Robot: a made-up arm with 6 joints.
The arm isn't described. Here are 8 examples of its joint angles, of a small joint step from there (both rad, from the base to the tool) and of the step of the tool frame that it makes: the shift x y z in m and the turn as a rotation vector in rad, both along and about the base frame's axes.
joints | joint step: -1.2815 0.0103 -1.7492 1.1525 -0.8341 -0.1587 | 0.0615 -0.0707 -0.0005 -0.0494 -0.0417 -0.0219
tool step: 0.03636 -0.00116 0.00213 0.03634 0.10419 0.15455
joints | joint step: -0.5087 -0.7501 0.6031 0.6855 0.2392 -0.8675 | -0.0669 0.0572 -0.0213 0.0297 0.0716 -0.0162
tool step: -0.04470 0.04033 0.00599 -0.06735 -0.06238 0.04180
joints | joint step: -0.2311 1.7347 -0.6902 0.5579 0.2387 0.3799 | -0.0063 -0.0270 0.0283 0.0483 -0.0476 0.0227
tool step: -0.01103 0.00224 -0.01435 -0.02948 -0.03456 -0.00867
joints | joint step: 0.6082 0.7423 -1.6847 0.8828 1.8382 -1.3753 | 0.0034 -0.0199 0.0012 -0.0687 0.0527 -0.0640
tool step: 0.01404 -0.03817 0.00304 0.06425 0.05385 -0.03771
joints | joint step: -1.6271 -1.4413 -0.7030 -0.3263 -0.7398 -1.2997 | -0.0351 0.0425 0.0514 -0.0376 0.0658 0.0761
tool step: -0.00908 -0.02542 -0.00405 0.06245 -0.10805 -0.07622
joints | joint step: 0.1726 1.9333 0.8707 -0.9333 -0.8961 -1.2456 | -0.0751 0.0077 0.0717 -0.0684 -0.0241 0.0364
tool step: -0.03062 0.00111 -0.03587 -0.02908 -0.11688 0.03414
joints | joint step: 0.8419 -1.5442 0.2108 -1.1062 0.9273 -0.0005 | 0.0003 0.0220 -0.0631 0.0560 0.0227 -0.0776
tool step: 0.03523 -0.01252 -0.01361 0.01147 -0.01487 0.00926
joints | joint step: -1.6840 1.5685 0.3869 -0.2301 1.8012 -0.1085 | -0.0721 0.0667 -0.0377 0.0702 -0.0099 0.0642
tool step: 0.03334 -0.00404 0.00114 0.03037 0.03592 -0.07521
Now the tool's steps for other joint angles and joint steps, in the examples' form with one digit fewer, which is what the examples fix.
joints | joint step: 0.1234 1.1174 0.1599 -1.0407 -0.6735 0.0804 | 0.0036 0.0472 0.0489 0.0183 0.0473 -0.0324
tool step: 0.0152 0.0723 0.0112 -0.1039 0.0158 -0.0089
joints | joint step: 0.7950 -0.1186 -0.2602 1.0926 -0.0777 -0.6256 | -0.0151 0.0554 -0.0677 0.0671 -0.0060 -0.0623
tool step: -0.0483 0.0464 0.0101 -0.0385 -0.0987 0.0329
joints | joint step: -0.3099 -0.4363 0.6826 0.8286 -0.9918 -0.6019 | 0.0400 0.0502 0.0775 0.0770 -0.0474 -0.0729
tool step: 0.0556 0.0835 -0.0583 -0.1830 0.0366 -0.0730
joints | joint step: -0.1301 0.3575 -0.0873 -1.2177 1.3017 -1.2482 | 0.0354 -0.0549 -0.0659 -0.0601 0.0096 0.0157
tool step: 0.0302 -0.0650 -0.1000 0.1402 -0.0221 0.0447
